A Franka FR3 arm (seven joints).
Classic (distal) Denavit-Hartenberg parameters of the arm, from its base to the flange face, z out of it. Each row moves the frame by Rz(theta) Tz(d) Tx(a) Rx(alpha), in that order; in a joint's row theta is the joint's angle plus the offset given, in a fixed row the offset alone. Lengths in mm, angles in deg.
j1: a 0  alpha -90  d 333  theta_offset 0
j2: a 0  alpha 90  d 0  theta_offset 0
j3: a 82.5  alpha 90  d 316  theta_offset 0
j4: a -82.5  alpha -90  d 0  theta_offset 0
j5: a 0  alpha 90  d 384  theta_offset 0
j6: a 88  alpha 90  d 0  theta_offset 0
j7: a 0  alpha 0  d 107  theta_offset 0
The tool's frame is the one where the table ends.
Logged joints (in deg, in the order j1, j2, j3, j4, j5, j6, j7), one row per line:
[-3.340 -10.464 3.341 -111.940 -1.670 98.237 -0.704]
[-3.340 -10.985 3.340 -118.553 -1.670 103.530 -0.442]
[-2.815 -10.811 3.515 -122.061 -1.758 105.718 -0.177]
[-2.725 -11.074 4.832 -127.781 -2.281 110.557 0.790]
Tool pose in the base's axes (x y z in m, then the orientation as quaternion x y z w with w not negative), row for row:
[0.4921 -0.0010 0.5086 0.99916 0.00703 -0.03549 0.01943]
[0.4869 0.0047 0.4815 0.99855 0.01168 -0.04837 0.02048]
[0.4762 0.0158 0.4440 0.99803 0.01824 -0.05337 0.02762]
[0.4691 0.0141 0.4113 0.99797 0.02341 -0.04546 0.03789]
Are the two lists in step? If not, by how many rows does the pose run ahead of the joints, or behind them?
The pose runs 1 row ahead of the joints: the pose in row i belongs to the joints in row i + 1.
